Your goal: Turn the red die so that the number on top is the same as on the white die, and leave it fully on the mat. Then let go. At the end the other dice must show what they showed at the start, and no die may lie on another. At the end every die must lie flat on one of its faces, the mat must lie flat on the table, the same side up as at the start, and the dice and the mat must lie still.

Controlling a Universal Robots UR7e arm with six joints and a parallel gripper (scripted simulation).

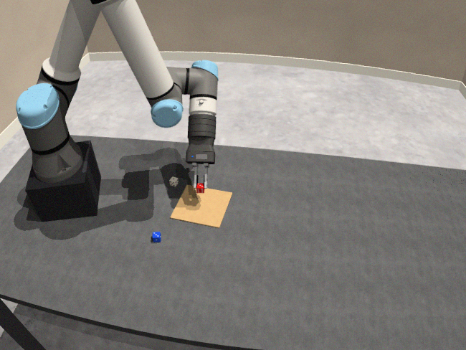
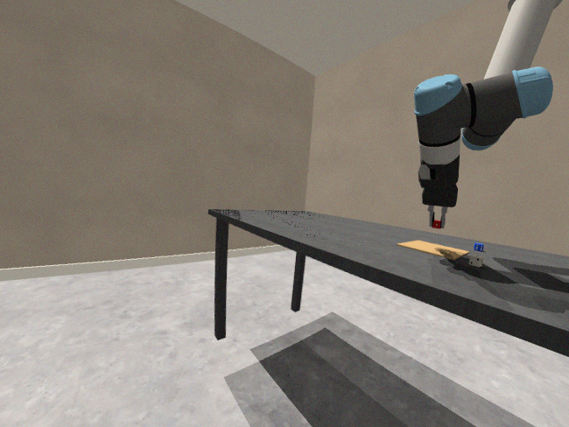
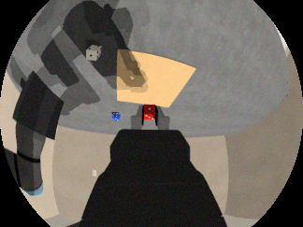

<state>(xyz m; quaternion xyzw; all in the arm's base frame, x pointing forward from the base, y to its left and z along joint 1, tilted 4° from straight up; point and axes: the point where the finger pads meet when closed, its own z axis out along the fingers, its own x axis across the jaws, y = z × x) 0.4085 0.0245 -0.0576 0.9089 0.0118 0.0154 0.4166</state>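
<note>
The tan mat lies 80 mm below my hand and 10 mm to the right of it. Round my hand: blue die: 150 mm to the right, 100 mm behind, 70 mm below; then white die: 100 mm behind, 70 mm to the left, 70 mm below; then red die: 10 mm to the right, 10 mm below.
</note>
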